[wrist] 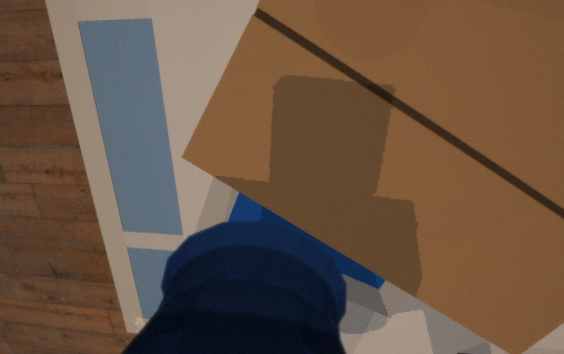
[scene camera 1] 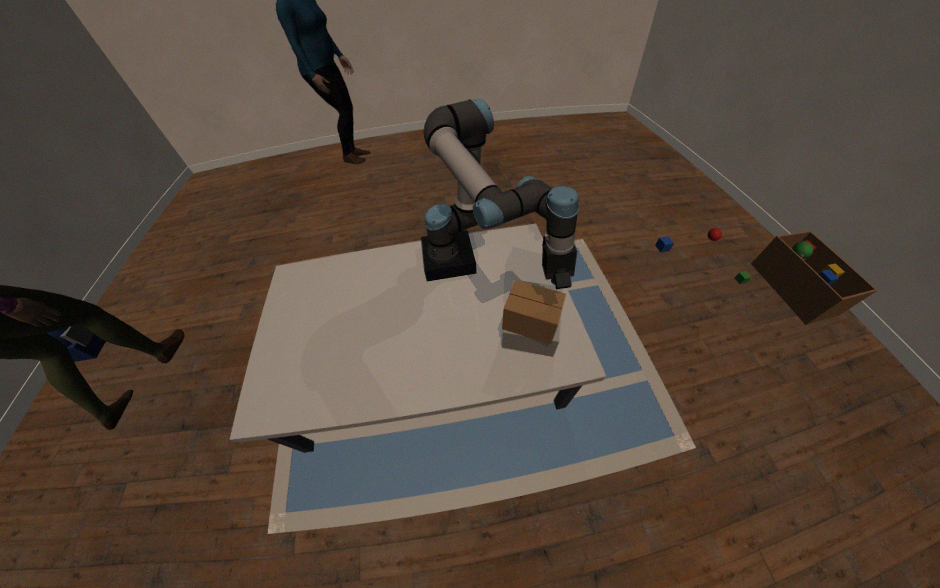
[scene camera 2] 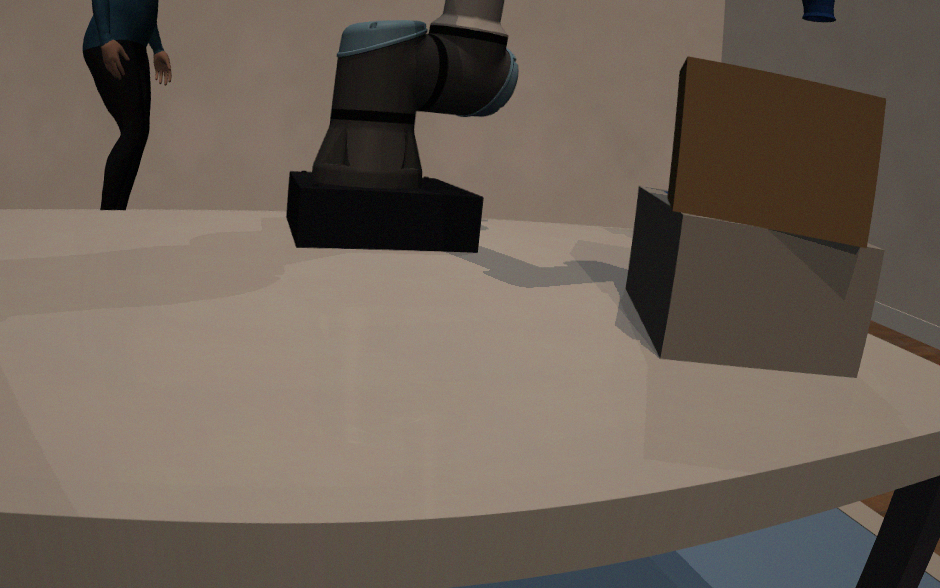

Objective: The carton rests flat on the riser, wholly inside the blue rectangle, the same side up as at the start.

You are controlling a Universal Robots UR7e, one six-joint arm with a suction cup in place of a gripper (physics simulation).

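Places are measured from the arm's base along level axes (x down, y right, z back), in centimetres.
Pixels of known places: hand, tool point: (wrist: 251, 300) (scene camera 2: 819, 18); arm's base, link origin: (scene camera 1: 443, 252) (scene camera 2: 365, 182).
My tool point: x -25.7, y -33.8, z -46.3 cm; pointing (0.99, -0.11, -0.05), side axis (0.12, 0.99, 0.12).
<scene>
Ahead of a thing's pixels: the offset from my tool point to its top centre. "pt": to the spot under its first point. Level surfaces: height alone.
The brown carton {dx +8.0, dy +6.2, dz -0.9 cm} (scene camera 1: 532, 310) (scene camera 2: 776, 149) (wrist: 475, 85) sits on the grey riser {dx +21.0, dy +3.1, dz +4.6 cm} (scene camera 1: 528, 343) (scene camera 2: 755, 305), its seam facing up. It looks flat but turned relative to the riser, and its near right part appears to overhang the riser's front face, casting a shadow there. In the wrist view a strip of the blue rectangle {pt dx +20.9, dy -5.7, dz +8.9 cm} (wrist: 246, 204) shows beside the carton's edge; the rest is hidden under the carton. My suction cup (scene camera 2: 819, 12) (wrist: 255, 265) is above the carton, apart from it, holding nothing.
The white table {dx +33.0 cm} (scene camera 1: 388, 332) (scene camera 2: 346, 388) bears the arm's black base (scene camera 1: 448, 266) (scene camera 2: 384, 214). A blue and cream rug (scene camera 1: 485, 443) lies below. An open box (scene camera 1: 797, 284) with toys stands on the floor at the right. One person (scene camera 1: 315, 48) stands behind the table, another (scene camera 1: 76, 322) at the left.
</scene>
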